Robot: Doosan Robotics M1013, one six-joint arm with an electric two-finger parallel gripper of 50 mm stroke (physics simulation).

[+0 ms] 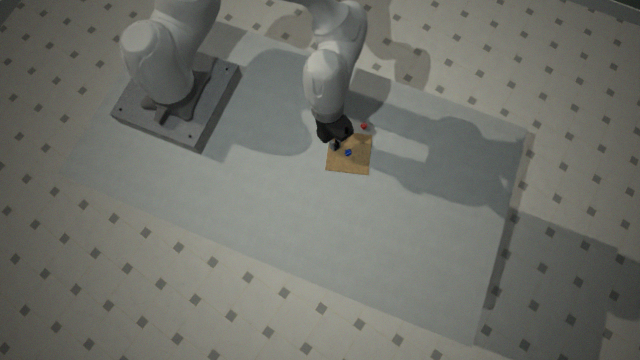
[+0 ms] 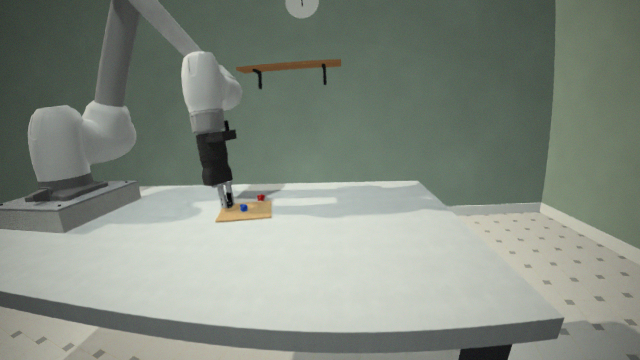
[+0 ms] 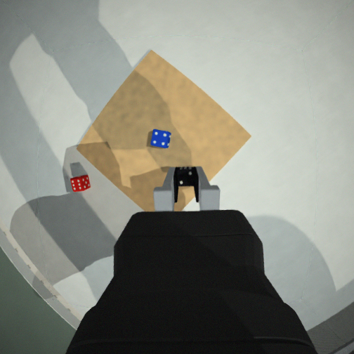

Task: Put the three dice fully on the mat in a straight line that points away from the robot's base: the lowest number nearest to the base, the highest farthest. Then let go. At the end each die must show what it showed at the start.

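Places are measured from the arm's base along level axes (x right, y ahead, z up), in millimetres.
Pixels of known places: gripper, between the fingertips: (image 1: 335,146) (image 2: 228,206); arm's base, origin of its link: (image 1: 176,91) (image 2: 69,193).
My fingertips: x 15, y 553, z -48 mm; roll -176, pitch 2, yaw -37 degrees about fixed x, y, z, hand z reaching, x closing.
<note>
Ahead of a thing's pixels: the offset from my fingertips to its middle. Level surfaces: height alone.
My gripper (image 1: 336,145) (image 2: 228,206) (image 3: 185,177) is shut on the black die (image 3: 188,177), whose top shows two pips. It holds the die low over the mat's corner area nearest the base; whether the die touches the mat is hard to tell. The blue die @[dx +4, dy +45, dz -5 mm] (image 1: 348,152) (image 2: 243,207) (image 3: 160,138) lies near the middle of the tan mat @[dx -1, dy +47, dz -15 mm] (image 1: 350,167) (image 2: 250,215) (image 3: 215,125) with four pips up. The red die @[dx -104, dy +70, dz -9 mm] (image 1: 364,126) (image 2: 261,197) (image 3: 80,183) lies on the table off the mat, beside its edge; its upper face appears to show six pips.
The robot's base plate (image 1: 175,125) (image 2: 100,205) stands at the left of the table @[dz -17 mm] (image 1: 280,210) (image 2: 350,270). Arm shadows fall across the mat and around the red die. A wall shelf (image 2: 295,66) is in the background.
</note>
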